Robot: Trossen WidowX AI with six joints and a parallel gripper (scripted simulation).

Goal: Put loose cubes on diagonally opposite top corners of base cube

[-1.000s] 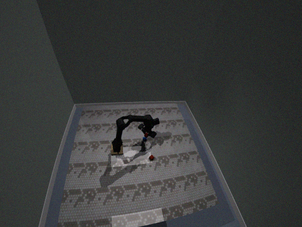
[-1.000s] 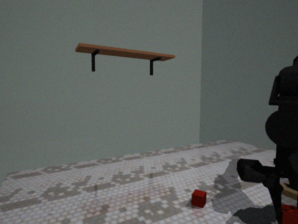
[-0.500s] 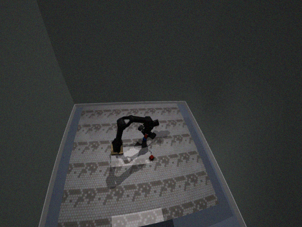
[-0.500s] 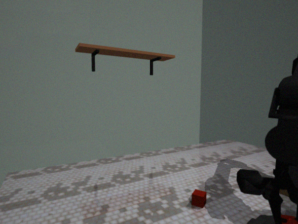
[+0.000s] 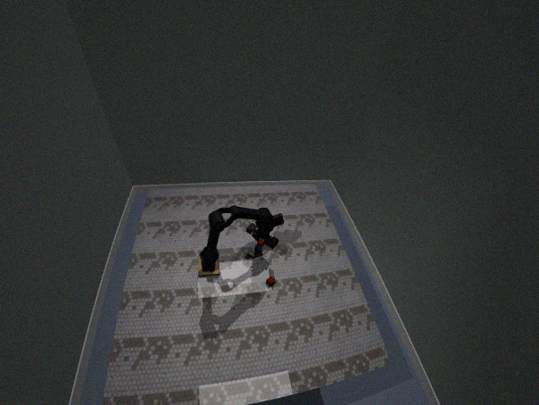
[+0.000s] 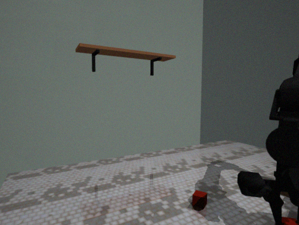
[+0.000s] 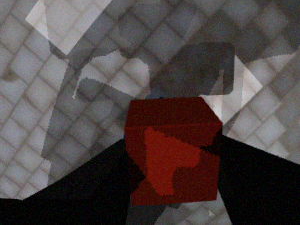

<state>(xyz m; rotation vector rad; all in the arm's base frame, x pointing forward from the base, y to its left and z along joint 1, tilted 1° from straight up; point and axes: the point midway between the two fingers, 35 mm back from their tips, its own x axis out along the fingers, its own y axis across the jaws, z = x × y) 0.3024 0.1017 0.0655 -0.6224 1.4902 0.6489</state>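
My gripper tip is now right at the red cube. Round my gripper tip: blue base cube: 1 cm behind, 1 cm to the right, 4 cm below.
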